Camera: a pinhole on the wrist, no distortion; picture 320 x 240 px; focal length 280.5 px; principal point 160.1 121.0 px. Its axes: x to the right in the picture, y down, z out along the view. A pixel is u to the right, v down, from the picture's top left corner.
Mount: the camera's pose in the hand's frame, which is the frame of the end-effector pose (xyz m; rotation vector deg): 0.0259 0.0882 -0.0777 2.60 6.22 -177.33
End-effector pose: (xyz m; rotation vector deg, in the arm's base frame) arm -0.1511 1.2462 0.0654 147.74 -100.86 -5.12
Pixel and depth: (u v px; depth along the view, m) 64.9 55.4 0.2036
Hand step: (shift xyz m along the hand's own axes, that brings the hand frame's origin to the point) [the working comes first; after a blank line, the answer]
In the camera's frame: -0.0691 -0.0476 0.2036

0.0871 0.1243 0.1307
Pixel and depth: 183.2 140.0 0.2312
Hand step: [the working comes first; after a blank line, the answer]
In the camera's frame: 0.0190 0.0157 0.2312

0.0012 0.0554 0.1512
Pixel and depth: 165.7 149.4 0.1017
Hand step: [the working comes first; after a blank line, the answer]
In the camera's frame: 0.0020 0.0103 0.1017

0.0215 0.0707 0.0229
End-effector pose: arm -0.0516 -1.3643 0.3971 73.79 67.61 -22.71
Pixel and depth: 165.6 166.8 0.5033
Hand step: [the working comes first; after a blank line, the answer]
In the camera's frame: 0.0099 0.0822 0.5033

0.0058 -0.0297 0.4181
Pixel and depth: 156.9 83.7 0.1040
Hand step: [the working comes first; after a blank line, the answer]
In the camera's frame: -0.0012 -0.0138 0.1040

0.0236 0.0947 0.0270
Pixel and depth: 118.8 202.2 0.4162
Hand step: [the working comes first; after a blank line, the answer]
In the camera's frame: -0.0613 0.1205 0.4162

0.0810 -0.0586 0.3308
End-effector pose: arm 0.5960 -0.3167 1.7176 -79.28 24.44 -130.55
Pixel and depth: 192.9 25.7 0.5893
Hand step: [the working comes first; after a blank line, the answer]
In the camera's frame: 0.0689 -0.2002 0.5893

-0.0683 0.2431 0.5217
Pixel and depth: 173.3 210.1 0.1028
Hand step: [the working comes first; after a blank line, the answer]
In the camera's frame: 0.0048 0.0327 0.1028

0.0197 0.0482 0.0224
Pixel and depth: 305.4 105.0 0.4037
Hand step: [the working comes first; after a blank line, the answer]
In the camera's frame: 0.2091 -0.0230 0.4037

-0.1952 0.0736 0.3200
